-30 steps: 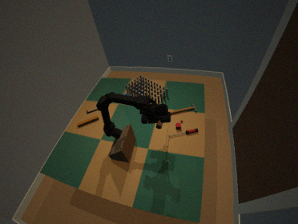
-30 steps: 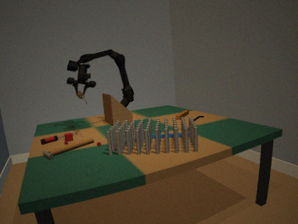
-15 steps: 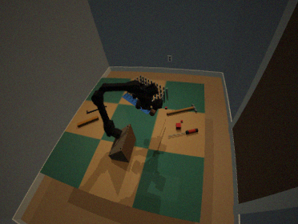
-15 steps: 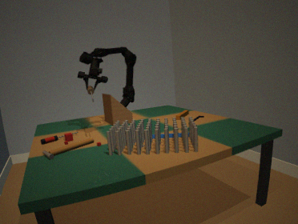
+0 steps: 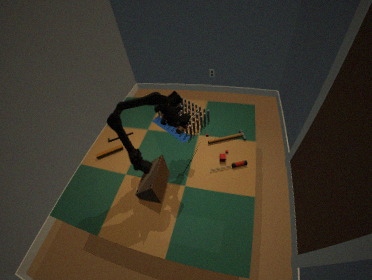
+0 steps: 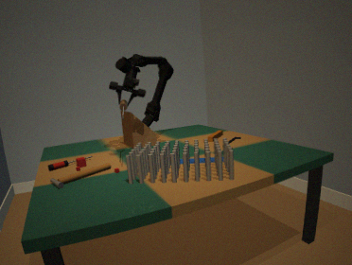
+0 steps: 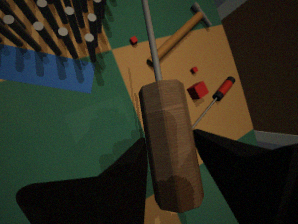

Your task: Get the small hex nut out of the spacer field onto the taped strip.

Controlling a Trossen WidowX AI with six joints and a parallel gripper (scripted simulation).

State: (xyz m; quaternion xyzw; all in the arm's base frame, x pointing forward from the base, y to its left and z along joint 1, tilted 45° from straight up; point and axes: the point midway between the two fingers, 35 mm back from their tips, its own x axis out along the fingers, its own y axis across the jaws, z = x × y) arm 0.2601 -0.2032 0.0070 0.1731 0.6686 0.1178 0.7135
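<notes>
My gripper tip is now 210 mm short of the blue taped strip, 220 mm to the right of it and 270 mm above it. Round my gripper tip: red cube: 20 mm ahead, 250 mm to the right, 260 mm below; orange stick: 150 mm behind, 600 mm to the left, 260 mm below.
</notes>
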